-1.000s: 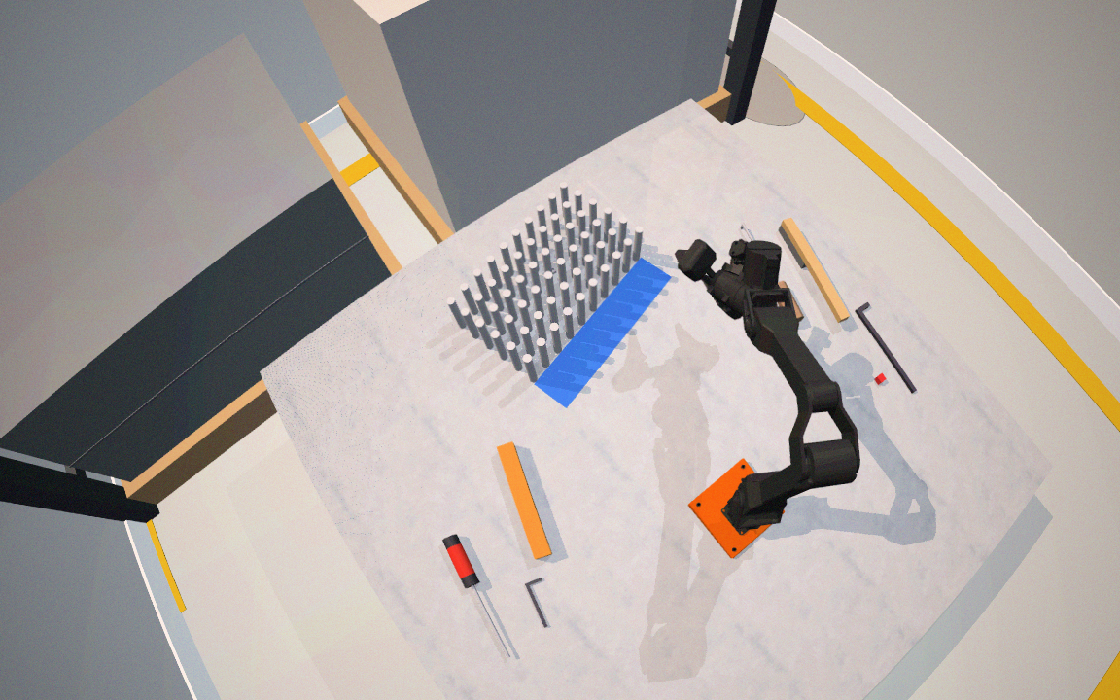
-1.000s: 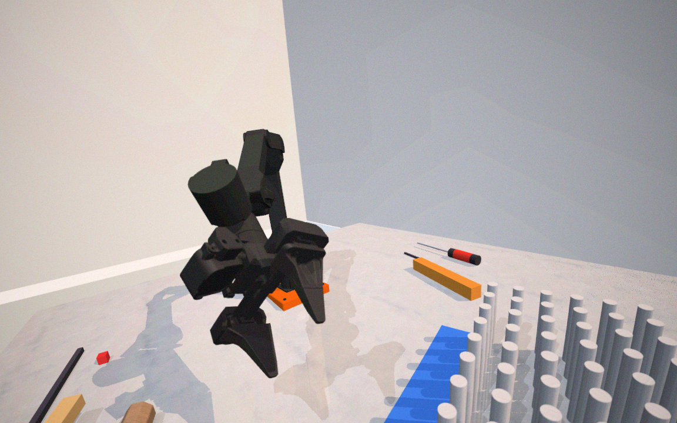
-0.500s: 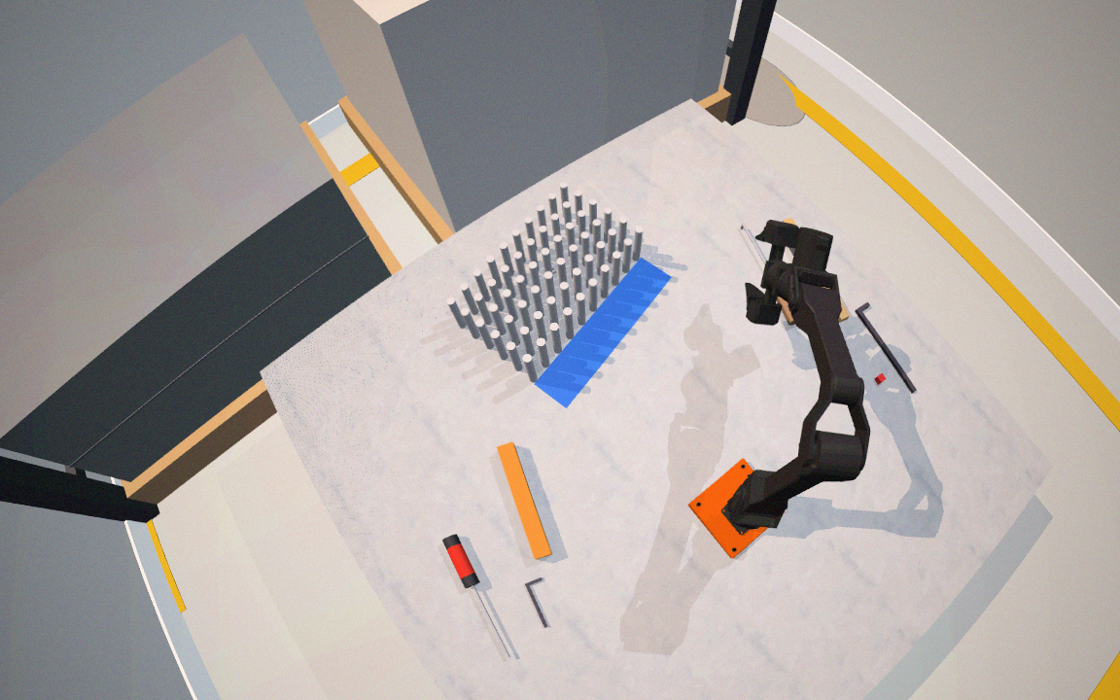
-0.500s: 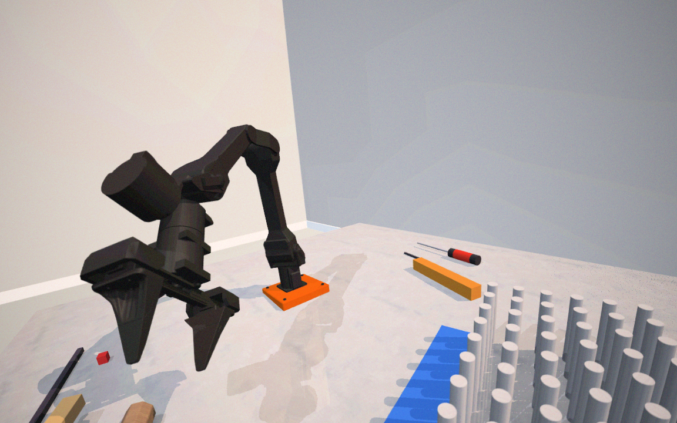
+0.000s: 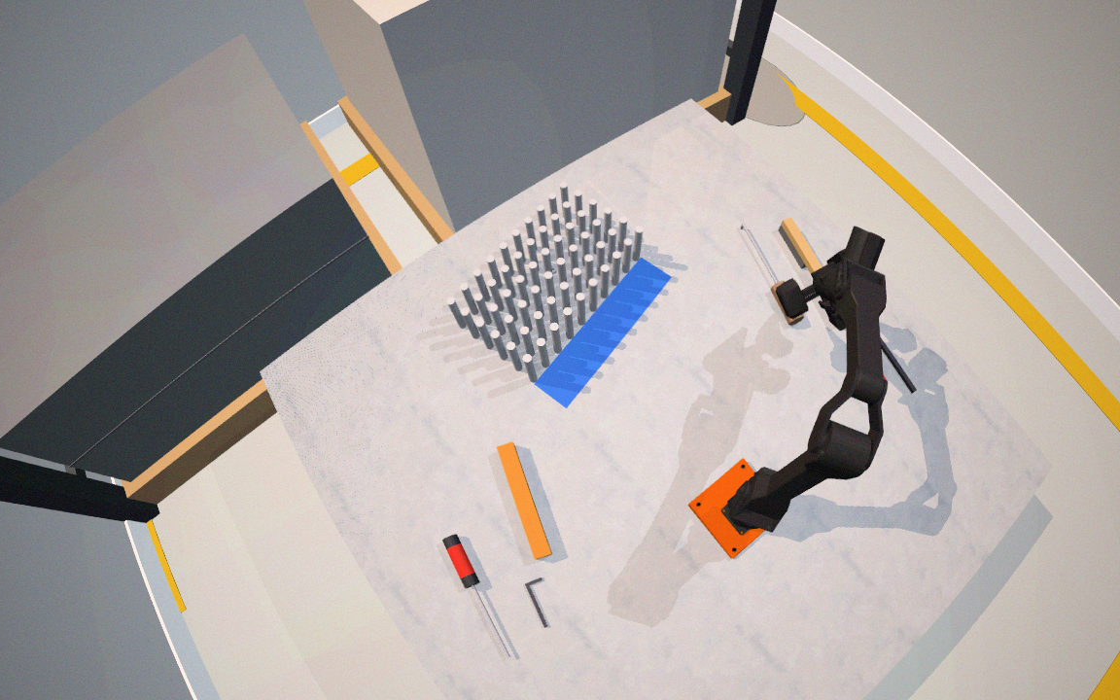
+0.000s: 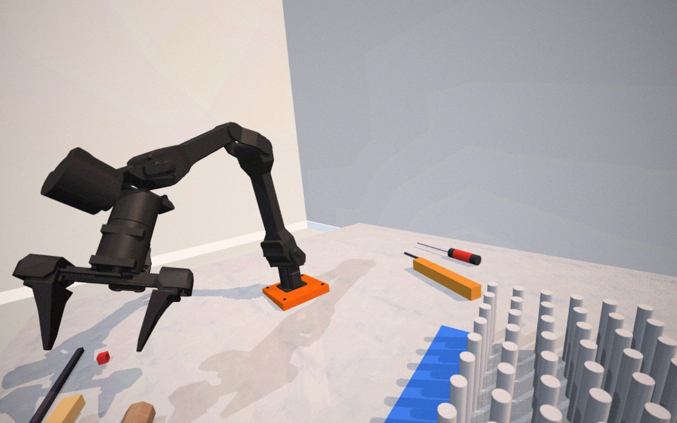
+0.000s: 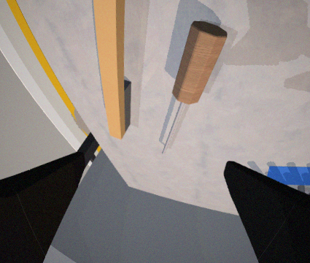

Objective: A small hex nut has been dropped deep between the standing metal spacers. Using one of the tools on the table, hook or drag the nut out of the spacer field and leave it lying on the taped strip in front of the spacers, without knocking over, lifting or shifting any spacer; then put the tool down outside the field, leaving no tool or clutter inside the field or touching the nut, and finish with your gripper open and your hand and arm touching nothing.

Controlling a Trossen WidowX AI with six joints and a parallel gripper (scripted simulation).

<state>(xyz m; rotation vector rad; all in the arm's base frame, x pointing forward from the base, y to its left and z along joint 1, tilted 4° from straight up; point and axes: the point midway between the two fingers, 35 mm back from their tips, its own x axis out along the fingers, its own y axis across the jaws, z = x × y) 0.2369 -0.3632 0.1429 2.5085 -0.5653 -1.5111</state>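
Right now my gripper tip is 14 cm above the wood-handled hook tool, 11 cm short of it and 3 cm to the left of it. From my gripper tip the other things lie so: blue taped strip (34 cm to the left, 21 cm ahead, 15 cm below); orange bar (67 cm to the left, 13 cm below, 3 cm ahead); red cube (25 cm behind, 14 cm below, 5 cm to the right).
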